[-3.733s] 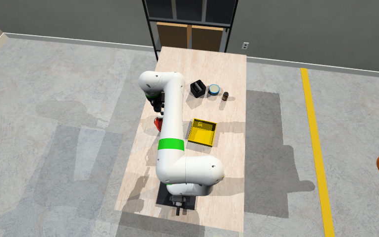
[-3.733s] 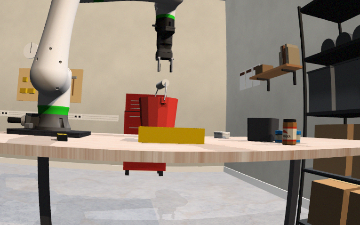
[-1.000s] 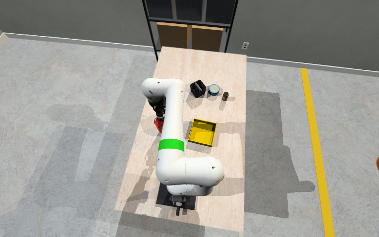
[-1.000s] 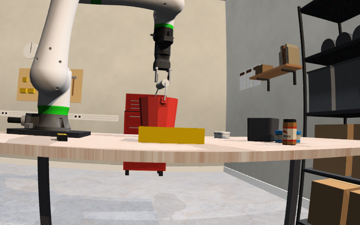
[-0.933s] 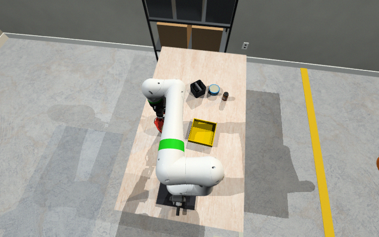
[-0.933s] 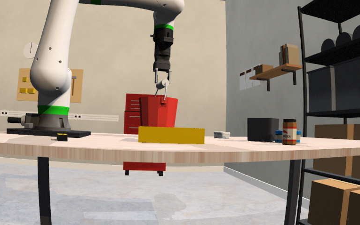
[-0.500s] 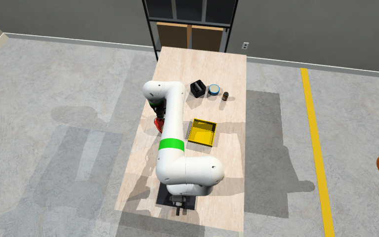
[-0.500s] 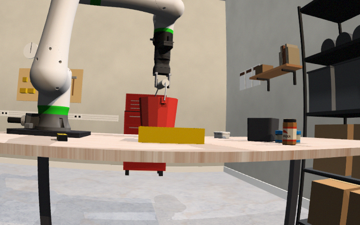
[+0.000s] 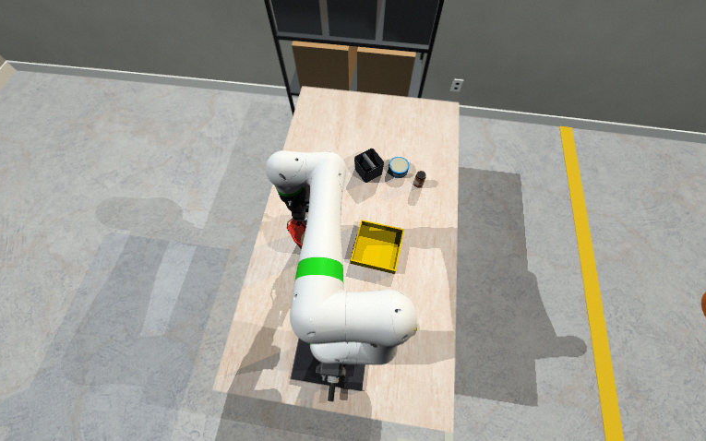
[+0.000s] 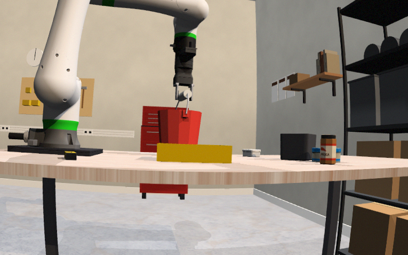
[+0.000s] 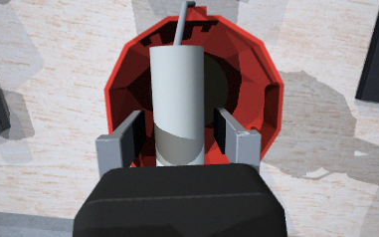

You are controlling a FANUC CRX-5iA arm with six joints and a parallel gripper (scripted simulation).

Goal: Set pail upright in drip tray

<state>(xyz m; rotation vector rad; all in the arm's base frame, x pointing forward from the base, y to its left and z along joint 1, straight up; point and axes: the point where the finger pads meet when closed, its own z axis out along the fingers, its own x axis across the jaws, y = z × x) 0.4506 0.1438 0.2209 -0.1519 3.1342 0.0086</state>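
The red pail lies 9 cm below my hand and 1 cm behind it. The rest, counted from my hand: small grey block: 31 cm ahead, 22 cm below, 5 cm to the left; spice jar: 47 cm to the right, 34 cm ahead, 20 cm below; yellow drip tray: 29 cm to the right, 22 cm below, 2 cm behind.
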